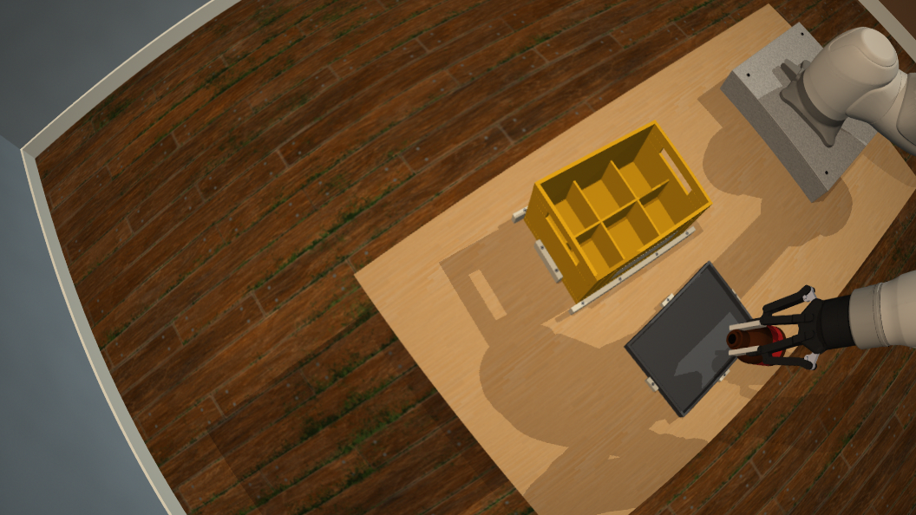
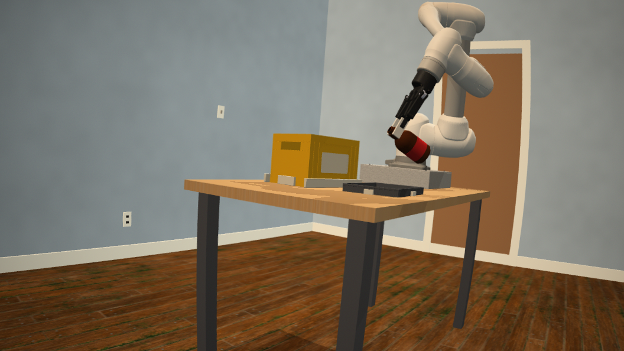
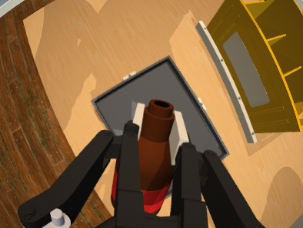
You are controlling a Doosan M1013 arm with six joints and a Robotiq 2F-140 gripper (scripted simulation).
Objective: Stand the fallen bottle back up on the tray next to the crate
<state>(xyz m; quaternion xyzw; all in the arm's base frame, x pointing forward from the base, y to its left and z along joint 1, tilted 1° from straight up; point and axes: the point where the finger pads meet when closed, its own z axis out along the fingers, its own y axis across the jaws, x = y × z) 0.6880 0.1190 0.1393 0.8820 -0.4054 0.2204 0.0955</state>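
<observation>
The bottle lies 2 cm behind my hand, 3 cm to the left of it and 4 cm below it. Also, from my hand: yellow crate (5 cm behind, 32 cm to the right, 13 cm below); dark grey tray (2 cm behind, 3 cm to the right, 20 cm below).
</observation>
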